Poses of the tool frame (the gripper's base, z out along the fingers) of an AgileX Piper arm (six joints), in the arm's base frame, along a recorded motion.
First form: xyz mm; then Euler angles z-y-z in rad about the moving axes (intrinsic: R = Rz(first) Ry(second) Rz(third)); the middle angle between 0 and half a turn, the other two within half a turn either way.
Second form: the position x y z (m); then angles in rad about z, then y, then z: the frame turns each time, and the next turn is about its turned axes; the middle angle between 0 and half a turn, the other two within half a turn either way. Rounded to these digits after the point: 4 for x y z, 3 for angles.
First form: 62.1, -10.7, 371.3, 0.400, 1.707, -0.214
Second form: 0.0621, -0.0107, 0.3713, 0.400, 1.707, -0.214
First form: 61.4, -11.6, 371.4, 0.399, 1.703, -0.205
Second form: 0.0614, -0.0116, 0.3714, 0.399, 1.703, -0.205
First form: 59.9, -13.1, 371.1, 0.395, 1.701, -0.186
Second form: 0.0599, -0.0131, 0.3711, 0.395, 1.701, -0.186
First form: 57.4, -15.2, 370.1, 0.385, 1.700, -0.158
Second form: 0.0574, -0.0152, 0.3701, 0.385, 1.700, -0.158
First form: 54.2, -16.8, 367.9, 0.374, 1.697, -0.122
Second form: 0.0542, -0.0168, 0.3679, 0.374, 1.697, -0.122
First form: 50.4, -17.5, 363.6, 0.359, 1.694, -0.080
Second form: 0.0504, -0.0175, 0.3636, 0.359, 1.694, -0.080
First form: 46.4, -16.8, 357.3, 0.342, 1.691, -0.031
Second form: 0.0464, -0.0168, 0.3573, 0.342, 1.691, -0.031
